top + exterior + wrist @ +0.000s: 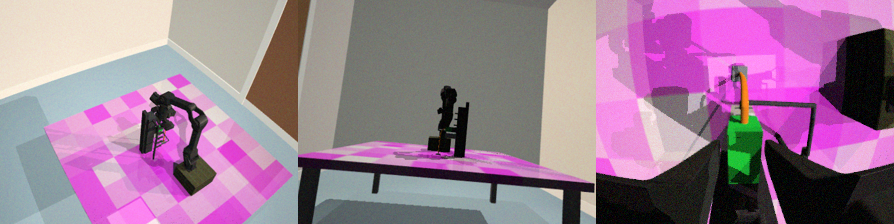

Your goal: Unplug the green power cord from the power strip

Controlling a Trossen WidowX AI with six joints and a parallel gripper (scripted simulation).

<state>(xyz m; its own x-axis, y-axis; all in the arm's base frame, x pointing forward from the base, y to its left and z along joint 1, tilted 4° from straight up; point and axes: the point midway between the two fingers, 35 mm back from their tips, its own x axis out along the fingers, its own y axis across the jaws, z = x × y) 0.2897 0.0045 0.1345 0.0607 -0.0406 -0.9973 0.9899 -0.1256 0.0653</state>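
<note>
My gripper tip is 30 mm to the right of the green plug.
</note>
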